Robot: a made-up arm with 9 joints. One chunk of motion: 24 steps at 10 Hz.
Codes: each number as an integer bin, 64 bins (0 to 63) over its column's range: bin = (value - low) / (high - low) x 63, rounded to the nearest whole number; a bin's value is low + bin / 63 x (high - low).
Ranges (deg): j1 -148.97..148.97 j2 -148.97..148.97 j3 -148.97..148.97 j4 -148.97..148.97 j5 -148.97..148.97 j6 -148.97..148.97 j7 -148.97..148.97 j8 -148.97..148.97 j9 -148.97..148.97
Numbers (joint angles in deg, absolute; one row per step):
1: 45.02 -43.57 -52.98 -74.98 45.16 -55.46 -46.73 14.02 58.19
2: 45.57 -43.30 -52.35 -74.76 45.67 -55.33 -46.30 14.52 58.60
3: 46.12 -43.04 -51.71 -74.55 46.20 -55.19 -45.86 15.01 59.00
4: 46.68 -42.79 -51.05 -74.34 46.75 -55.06 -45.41 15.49 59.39
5: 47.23 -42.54 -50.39 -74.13 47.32 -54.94 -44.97 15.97 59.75
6: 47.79 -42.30 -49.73 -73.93 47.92 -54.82 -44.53 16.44 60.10
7: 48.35 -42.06 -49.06 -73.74 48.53 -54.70 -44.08 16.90 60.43
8: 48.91 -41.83 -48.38 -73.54 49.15 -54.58 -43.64 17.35 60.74
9: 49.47 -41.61 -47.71 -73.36 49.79 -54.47 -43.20 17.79 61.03
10: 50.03 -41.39 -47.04 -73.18 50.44 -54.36 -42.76 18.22 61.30
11: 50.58 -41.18 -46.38 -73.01 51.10 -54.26 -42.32 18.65 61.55
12: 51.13 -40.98 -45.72 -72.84 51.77 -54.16 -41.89 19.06 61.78
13: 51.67 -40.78 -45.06 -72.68 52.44 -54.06 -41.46 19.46 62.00
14: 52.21 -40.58 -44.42 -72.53 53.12 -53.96 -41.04 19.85 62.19
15: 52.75 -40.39 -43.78 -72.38 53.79 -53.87 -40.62 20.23 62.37
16: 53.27 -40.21 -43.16 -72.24 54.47 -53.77 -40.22 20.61 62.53
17: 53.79 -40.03 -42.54 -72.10 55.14 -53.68 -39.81 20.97 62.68
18: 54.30 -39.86 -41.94 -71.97 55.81 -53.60 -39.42 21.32 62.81
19: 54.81 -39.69 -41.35 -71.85 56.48 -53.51 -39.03 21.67 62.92
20: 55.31 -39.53 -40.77 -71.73 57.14 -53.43 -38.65 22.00 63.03
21: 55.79 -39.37 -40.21 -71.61 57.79 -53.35 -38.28 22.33 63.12
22: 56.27 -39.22 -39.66 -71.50 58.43 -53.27 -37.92 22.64 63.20
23: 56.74 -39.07 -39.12 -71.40 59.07 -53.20 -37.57 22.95 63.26
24: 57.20 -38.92 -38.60 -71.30 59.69 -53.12 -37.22 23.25 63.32
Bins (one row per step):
1: 41 22 20 16 41 20 22 34 44
2: 41 22 20 16 41 20 22 35 44
3: 41 22 21 16 41 20 22 35 44
4: 41 22 21 16 41 20 22 35 44
5: 41 23 21 16 42 20 22 35 44
6: 42 23 21 16 42 20 22 35 44
7: 42 23 21 16 42 20 22 35 44
8: 42 23 21 16 42 20 22 35 44
9: 42 23 21 16 42 20 22 35 44
10: 42 23 22 16 42 20 22 35 44
11: 42 23 22 16 42 20 23 35 45
12: 42 23 22 16 42 20 23 36 45
13: 42 23 22 16 43 20 23 36 45
14: 43 23 22 16 43 20 23 36 45
15: 43 23 22 16 43 20 23 36 45
16: 43 23 22 16 43 20 23 36 45
17: 43 23 23 16 43 20 23 36 45
18: 43 23 23 16 43 20 23 36 45
19: 43 23 23 16 43 20 23 36 45
20: 43 23 23 16 44 20 23 36 45
21: 43 23 23 16 44 20 23 36 45
22: 43 23 23 16 44 20 23 36 45
23: 43 23 23 16 44 20 24 36 45
24: 44 23 23 16 44 20 24 36 45

